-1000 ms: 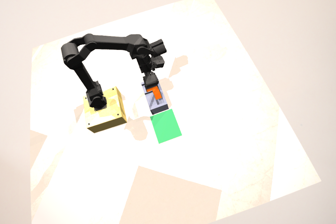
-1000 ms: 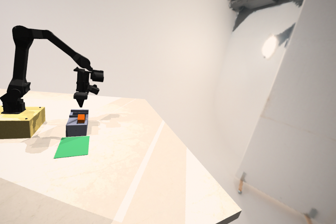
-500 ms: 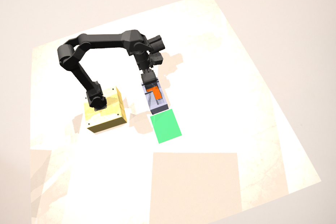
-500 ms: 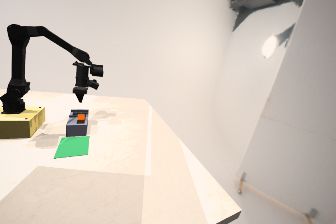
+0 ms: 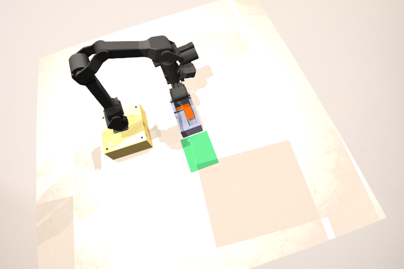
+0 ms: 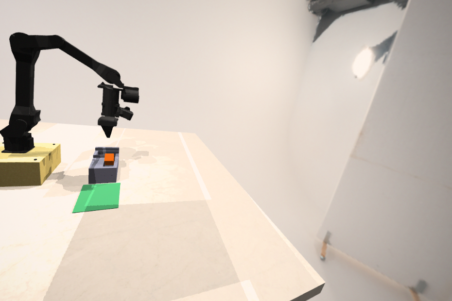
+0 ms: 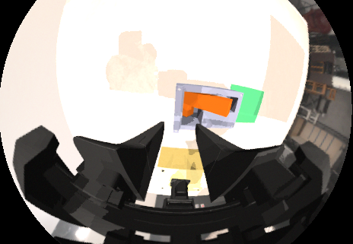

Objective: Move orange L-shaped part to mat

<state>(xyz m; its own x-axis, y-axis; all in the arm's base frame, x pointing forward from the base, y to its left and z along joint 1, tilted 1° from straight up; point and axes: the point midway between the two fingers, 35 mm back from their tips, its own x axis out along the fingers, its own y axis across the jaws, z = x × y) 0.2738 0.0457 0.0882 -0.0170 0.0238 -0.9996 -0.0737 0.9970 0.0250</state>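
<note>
Right now my gripper tip is 100 mm above the orange L-shaped part and 40 mm to the left of it. From my gripper tip the other things lie so: green mat (220 mm to the right, 160 mm below, 10 mm ahead).
</note>
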